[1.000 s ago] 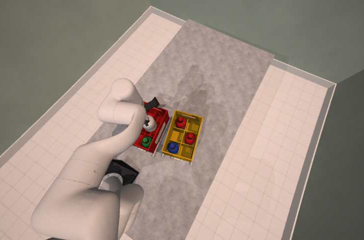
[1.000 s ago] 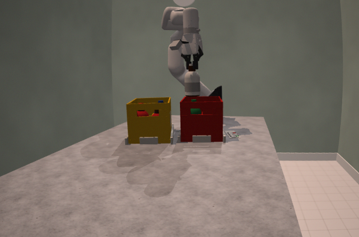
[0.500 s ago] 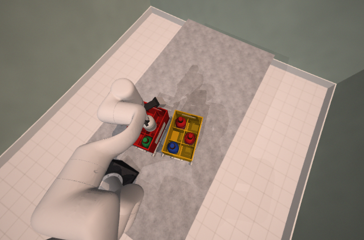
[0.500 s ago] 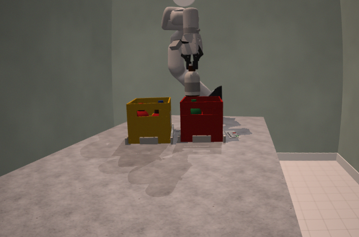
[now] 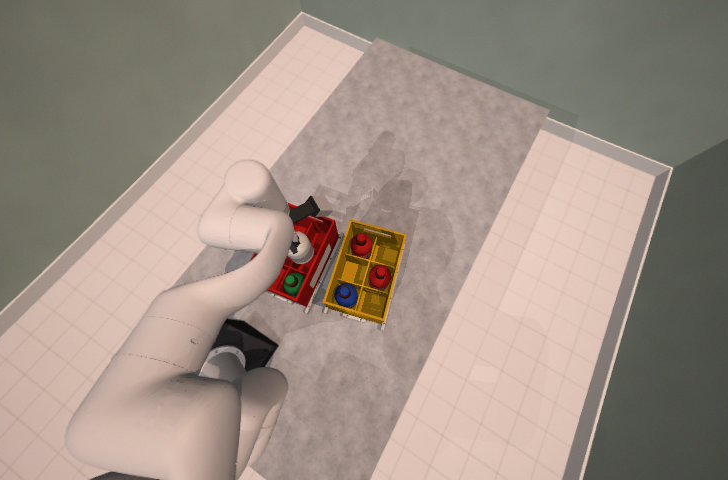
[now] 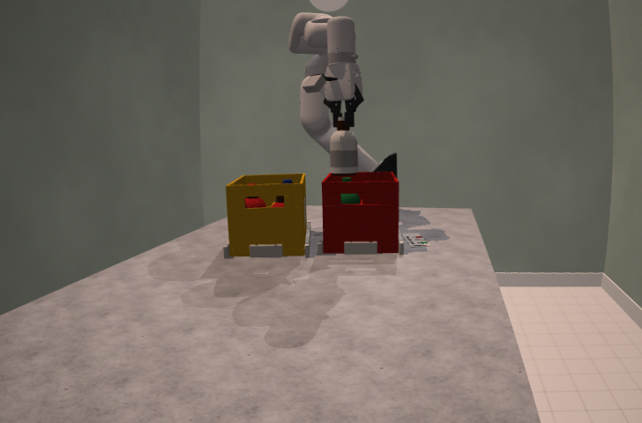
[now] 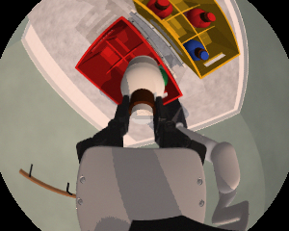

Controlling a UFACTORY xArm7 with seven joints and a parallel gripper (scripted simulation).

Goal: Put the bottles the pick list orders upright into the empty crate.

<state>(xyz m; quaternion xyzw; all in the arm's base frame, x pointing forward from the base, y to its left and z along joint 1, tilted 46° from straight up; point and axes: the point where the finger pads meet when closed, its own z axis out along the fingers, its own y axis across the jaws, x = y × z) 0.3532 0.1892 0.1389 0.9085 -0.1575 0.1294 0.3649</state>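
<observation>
Right now the white bottle is 70 mm below my hand. Also, from my hand: blue bottle: 240 mm below, 170 mm to the right, 10 mm behind; then green-labelled bottle: 240 mm below, 80 mm behind, 20 mm to the right; then red crate: 240 mm below, 40 mm to the left, 10 mm behind.
</observation>
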